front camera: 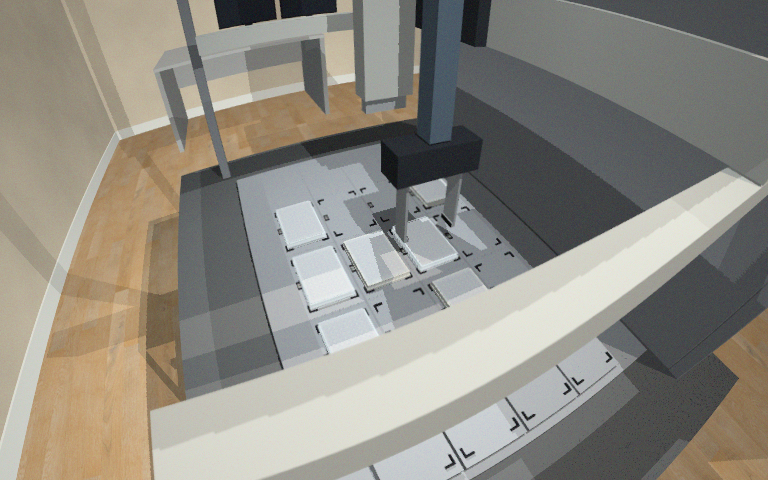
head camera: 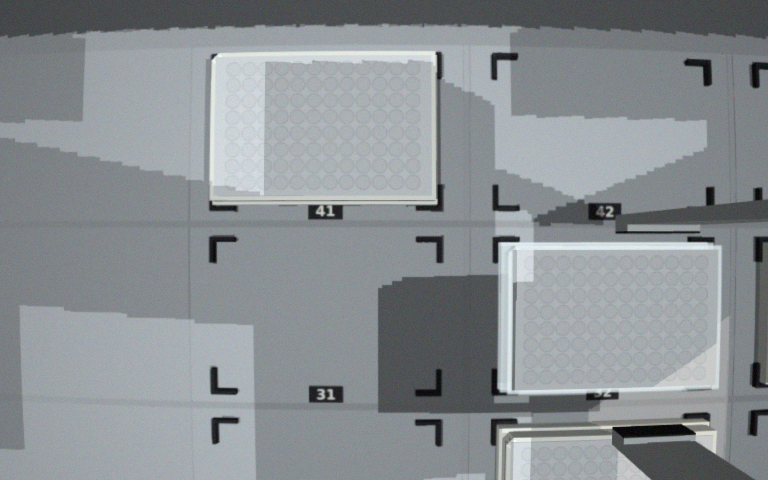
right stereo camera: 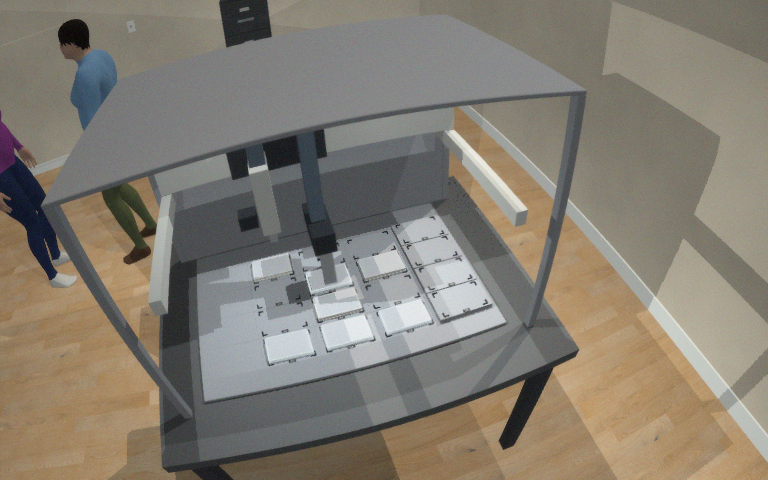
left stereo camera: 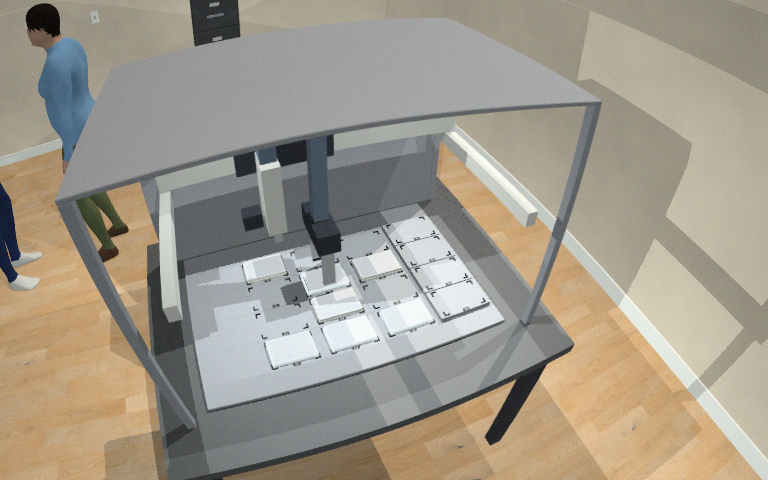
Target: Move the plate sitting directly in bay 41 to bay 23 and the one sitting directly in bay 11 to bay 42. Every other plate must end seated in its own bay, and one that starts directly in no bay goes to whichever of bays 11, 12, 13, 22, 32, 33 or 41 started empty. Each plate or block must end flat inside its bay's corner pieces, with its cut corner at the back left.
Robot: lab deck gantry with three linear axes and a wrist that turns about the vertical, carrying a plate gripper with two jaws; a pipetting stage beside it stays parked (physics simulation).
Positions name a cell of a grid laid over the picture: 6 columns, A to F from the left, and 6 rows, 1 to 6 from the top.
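I can see a canopy post (right stereo camera: E2) and a grey canopy (right stereo camera: B2). There is a bay 23 (front camera: D4), and I see a bay 41 (head camera: D2) as well. A bay 42 (head camera: E2) is in sight, and I find the bay 42 (front camera: D3) here too. As for myself, I see my gripper (head camera: F5), my gripper (front camera: D3), and again my gripper (right stereo camera: C4) and my gripper (left stereo camera: C4).
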